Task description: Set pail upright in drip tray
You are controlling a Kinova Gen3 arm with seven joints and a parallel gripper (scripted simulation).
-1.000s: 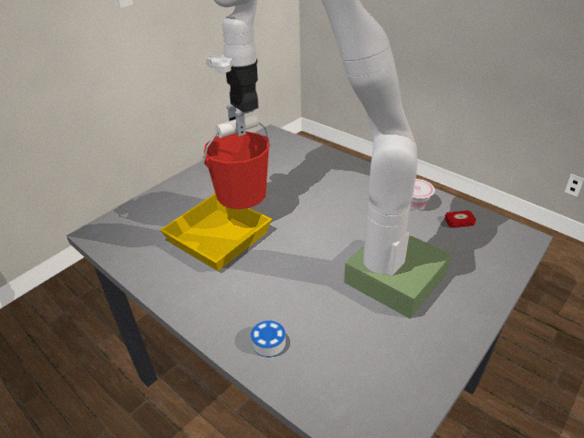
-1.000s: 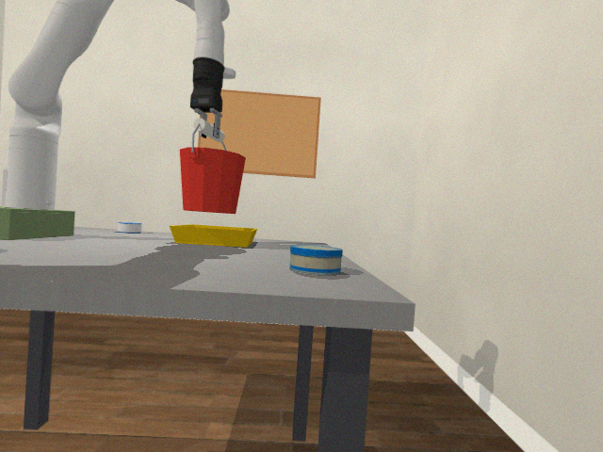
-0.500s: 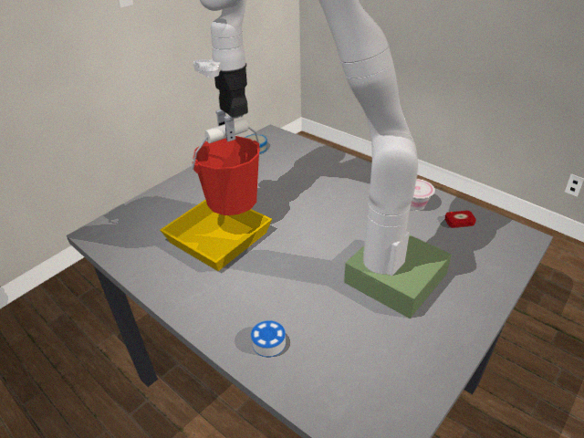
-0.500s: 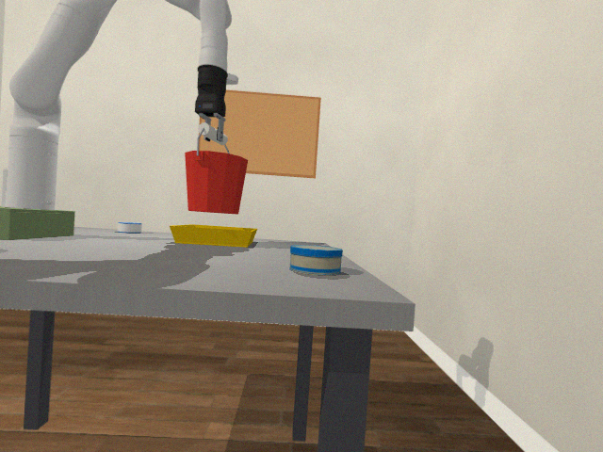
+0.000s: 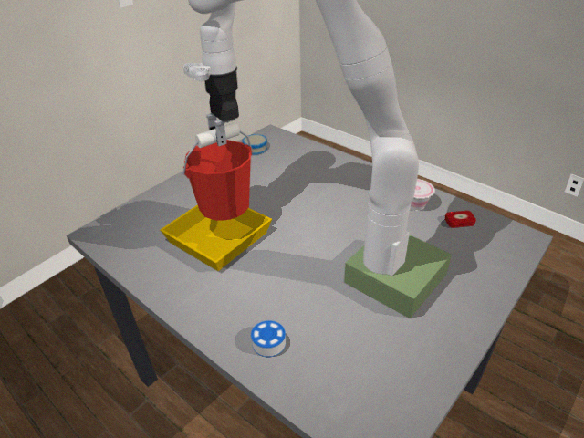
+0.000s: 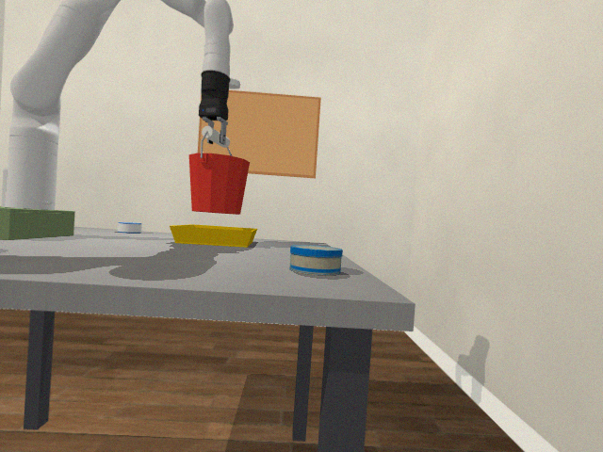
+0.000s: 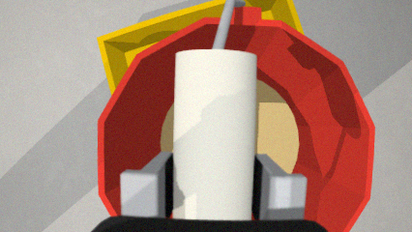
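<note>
Right now my hand is 9 cm above the red pail and 1 cm short of it. From my hand the other things lie so: blue-and-white puck 34 cm behind, 29 cm below, 21 cm to the left; then yellow drip tray 30 cm below, 3 cm to the left, 2 cm ahead; then pail handle 3 cm below, 1 cm ahead.
</note>
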